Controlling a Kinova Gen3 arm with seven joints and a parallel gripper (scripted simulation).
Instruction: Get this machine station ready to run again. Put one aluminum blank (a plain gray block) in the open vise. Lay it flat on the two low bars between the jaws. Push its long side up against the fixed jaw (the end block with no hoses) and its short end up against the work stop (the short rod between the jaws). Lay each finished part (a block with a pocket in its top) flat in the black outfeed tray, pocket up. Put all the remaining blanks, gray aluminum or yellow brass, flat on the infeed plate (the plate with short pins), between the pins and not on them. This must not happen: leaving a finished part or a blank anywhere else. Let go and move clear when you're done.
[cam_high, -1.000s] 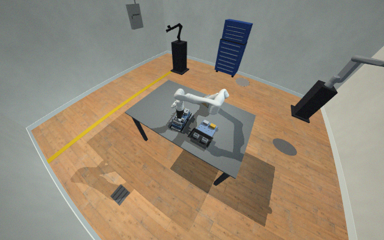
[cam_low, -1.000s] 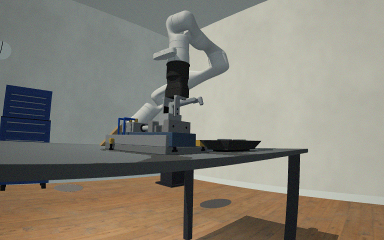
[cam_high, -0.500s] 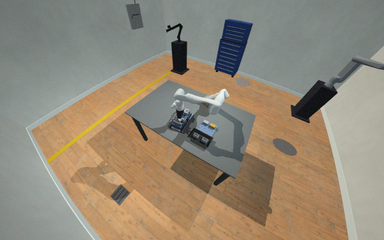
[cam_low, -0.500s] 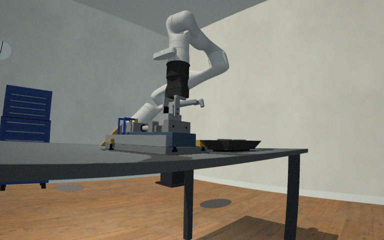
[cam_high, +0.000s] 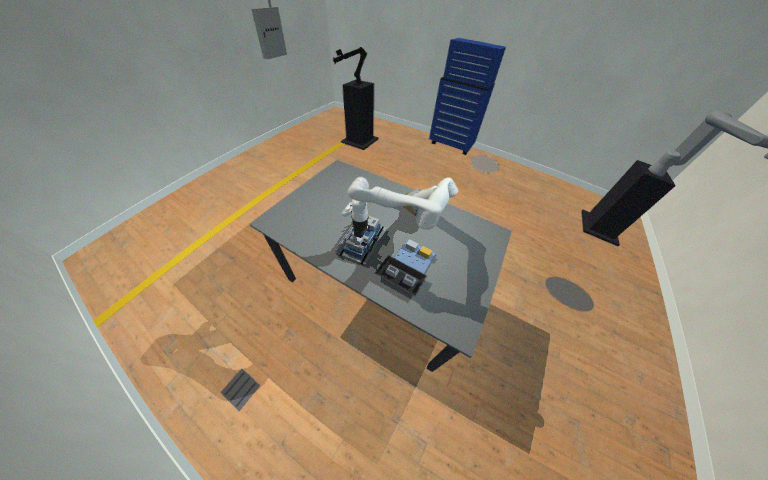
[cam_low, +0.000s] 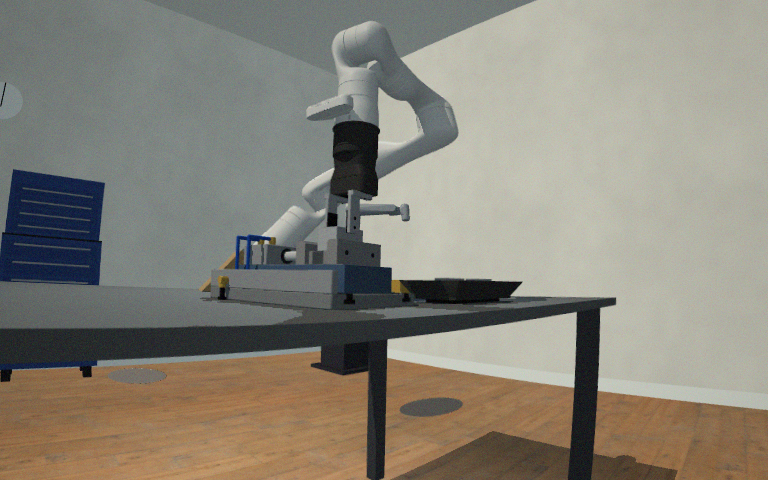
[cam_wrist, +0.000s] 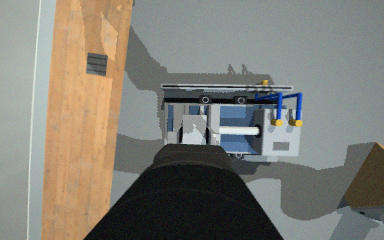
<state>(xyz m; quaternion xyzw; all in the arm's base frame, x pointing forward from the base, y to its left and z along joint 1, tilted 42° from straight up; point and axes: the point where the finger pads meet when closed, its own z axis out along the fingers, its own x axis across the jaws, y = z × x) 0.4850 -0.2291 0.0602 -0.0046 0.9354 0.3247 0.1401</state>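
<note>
My gripper is now 3 cm above the gray blank. Round my hand: yellow brass blank 18 cm behind, 35 cm to the left, 10 cm below.
</note>
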